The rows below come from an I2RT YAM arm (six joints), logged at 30 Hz.
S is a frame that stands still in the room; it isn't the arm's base.
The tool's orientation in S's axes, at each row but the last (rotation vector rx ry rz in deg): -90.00, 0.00, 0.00; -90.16, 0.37, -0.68; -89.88, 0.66, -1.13; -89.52, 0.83, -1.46; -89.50, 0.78, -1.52; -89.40, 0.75, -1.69; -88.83, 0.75, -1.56; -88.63, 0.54, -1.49; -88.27, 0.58, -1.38; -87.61, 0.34, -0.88; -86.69, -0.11, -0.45; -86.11, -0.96, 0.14
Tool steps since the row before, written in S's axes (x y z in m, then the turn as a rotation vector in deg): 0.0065, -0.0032, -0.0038, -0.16, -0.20, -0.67; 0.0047, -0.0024, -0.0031, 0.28, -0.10, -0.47; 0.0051, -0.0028, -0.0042, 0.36, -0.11, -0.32; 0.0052, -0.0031, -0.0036, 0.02, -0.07, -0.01; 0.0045, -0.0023, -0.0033, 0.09, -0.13, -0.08; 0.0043, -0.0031, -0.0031, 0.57, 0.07, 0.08; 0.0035, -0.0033, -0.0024, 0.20, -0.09, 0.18; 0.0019, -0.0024, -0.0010, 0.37, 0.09, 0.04; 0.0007, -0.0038, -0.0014, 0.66, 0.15, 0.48; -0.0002, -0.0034, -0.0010, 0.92, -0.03, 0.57; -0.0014, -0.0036, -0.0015, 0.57, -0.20, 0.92; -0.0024, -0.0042, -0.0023, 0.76, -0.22, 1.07
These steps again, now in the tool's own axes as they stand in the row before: 0.0065, 0.0038, -0.0032, -0.16, 0.67, -0.20; 0.0047, 0.0031, -0.0023, 0.28, 0.47, -0.10; 0.0051, 0.0042, -0.0027, 0.36, 0.32, -0.10; 0.0053, 0.0036, -0.0030, 0.02, 0.01, -0.07; 0.0045, 0.0033, -0.0022, 0.09, 0.08, -0.13; 0.0044, 0.0031, -0.0030, 0.57, -0.07, 0.09; 0.0036, 0.0024, -0.0033, 0.20, -0.18, -0.08; 0.0019, 0.0010, -0.0024, 0.37, -0.03, 0.10; 0.0008, 0.0013, -0.0038, 0.66, -0.47, 0.18; -0.0002, 0.0009, -0.0034, 0.92, -0.56, 0.01; -0.0014, 0.0013, -0.0037, 0.58, -0.93, -0.14; -0.0025, 0.0020, -0.0043, 0.77, -1.08, -0.16
